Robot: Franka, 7 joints.
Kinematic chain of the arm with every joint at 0, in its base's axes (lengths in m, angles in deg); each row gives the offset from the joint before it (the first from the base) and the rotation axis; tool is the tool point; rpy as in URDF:
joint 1: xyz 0 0 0.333 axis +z
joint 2: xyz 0 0 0 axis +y
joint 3: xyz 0 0 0.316 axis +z
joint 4: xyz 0.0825 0 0 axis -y
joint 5: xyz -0.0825 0 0.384 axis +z
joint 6: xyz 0 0 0 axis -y
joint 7: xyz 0.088 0 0 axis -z
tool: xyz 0 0 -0.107 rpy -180 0 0
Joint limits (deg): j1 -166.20..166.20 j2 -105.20..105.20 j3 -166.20..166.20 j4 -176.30..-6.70 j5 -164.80..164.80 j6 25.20..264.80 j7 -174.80..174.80
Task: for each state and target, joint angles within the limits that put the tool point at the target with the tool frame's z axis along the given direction. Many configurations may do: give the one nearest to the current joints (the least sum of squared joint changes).
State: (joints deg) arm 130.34 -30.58 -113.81 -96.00 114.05 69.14 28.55
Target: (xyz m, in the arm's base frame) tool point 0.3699 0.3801 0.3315 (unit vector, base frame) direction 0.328 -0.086 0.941
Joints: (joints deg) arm 159.55 -67.10 -114.23 -127.89 118.25 51.00 28.55
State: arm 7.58 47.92 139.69 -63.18 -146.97 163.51 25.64
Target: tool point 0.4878 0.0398 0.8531 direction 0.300 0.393 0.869
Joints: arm -27.77 81.81 143.84 -68.16 -148.02 191.65 25.64
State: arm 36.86 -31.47 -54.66 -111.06 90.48 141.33 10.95
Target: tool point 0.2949 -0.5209 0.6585 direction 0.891 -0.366 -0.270
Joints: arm 17.03 -9.18 -71.04 -101.67 64.76 149.73 10.95
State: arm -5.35 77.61 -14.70 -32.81 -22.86 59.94 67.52
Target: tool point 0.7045 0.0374 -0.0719 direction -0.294 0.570 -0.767
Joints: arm -8.66 94.30 19.45 -37.52 13.72 107.98 67.52
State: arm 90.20 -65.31 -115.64 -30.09 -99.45 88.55 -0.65
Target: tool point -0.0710 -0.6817 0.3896 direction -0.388 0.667 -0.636
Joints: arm 87.32 -74.42 -117.16 -6.78 -97.57 35.91 -0.65
